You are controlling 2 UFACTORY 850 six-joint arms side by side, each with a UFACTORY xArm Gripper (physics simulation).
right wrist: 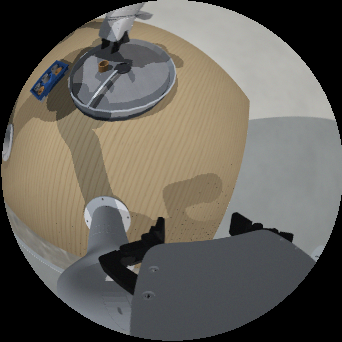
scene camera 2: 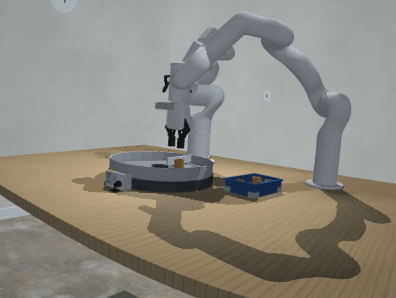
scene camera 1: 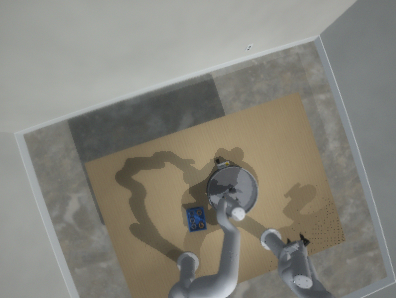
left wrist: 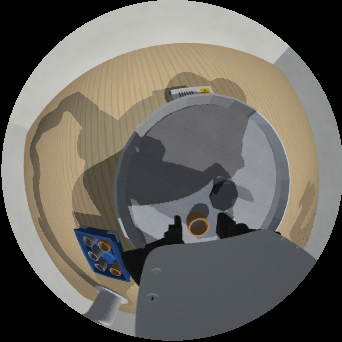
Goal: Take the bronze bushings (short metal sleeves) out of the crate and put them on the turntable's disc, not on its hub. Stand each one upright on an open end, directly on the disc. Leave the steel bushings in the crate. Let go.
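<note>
One bronze bushing (scene camera 2: 179,163) (left wrist: 194,217) (right wrist: 103,65) stands upright on the turntable's disc (scene camera 1: 245,182) (left wrist: 175,130), beside the dark hub (left wrist: 223,196) (right wrist: 123,67) and apart from it. My left gripper (scene camera 2: 176,141) (left wrist: 198,224) (right wrist: 109,49) is open and empty above this bushing. The blue crate (scene camera 1: 197,230) (scene camera 2: 240,189) (left wrist: 111,276) holds two bronze bushings, one nearer the disc (left wrist: 102,242) and one at the lower end (left wrist: 113,266), and three steel bushings (left wrist: 87,238) (left wrist: 93,253) (left wrist: 99,263). My right gripper (scene camera 1: 297,241) (right wrist: 198,226) is open and empty, away from crate and turntable.
A raised grey wall (scene camera 2: 150,175) (left wrist: 282,175) rings the disc. A small box with a yellow label (scene camera 1: 223,164) (scene camera 2: 118,180) (left wrist: 190,93) sits against its outside. The left arm (scene camera 1: 229,255) (scene camera 2: 245,25) reaches over the turntable. The right arm's base (right wrist: 106,215) stands on the wooden table (scene camera 1: 270,135).
</note>
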